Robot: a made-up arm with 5 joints. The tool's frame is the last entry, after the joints.
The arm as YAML. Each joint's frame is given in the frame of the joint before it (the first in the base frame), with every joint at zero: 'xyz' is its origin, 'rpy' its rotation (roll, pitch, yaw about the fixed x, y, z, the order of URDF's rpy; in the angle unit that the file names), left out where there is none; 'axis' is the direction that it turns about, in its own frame. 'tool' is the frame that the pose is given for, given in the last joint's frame.
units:
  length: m
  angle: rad
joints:
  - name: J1
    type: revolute
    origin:
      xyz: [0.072, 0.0, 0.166]
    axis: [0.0, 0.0, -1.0]
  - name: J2
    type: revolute
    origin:
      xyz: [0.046, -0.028, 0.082]
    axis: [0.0, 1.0, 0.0]
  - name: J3
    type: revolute
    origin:
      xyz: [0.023, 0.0, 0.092]
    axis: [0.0, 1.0, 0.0]
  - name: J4
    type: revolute
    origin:
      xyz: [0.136, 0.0, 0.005]
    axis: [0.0, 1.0, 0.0]
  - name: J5
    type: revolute
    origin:
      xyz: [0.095, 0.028, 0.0]
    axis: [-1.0, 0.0, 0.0]
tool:
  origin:
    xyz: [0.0, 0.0, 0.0]
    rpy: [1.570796, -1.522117, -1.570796]
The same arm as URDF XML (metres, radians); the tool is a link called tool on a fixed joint. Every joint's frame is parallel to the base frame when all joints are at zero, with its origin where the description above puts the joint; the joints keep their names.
<robot name="arm">
<joint name="J1" type="continuous"><parent link="base_link"/><child link="link1"/><origin xyz="0.072 0 0.166" rpy="0 0 0"/><axis xyz="0 0 -1"/></joint>
<joint name="J2" type="continuous"><parent link="link1"/><child link="link2"/><origin xyz="0.046 -0.028 0.082" rpy="0 0 0"/><axis xyz="0 1 0"/></joint>
<joint name="J3" type="continuous"><parent link="link2"/><child link="link3"/><origin xyz="0.023 0 0.092" rpy="0 0 0"/><axis xyz="0 1 0"/></joint>
<joint name="J4" type="continuous"><parent link="link3"/><child link="link4"/><origin xyz="0.136 0 0.005" rpy="0 0 0"/><axis xyz="0 1 0"/></joint>
<joint name="J5" type="continuous"><parent link="link4"/><child link="link5"/><origin xyz="0.095 0.028 0" rpy="0 0 0"/><axis xyz="-1 0 0"/></joint>
<joint name="tool_fixed" type="fixed"><parent link="link5"/><child link="tool"/><origin xyz="0 0 0" rpy="1.5708 -1.5221 -1.5708"/></joint>
<link name="base_link"/>
<link name="link1"/>
<link name="link2"/>
<link name="link3"/>
<link name="link4"/>
<link name="link5"/>
<link name="tool"/>
</robot>

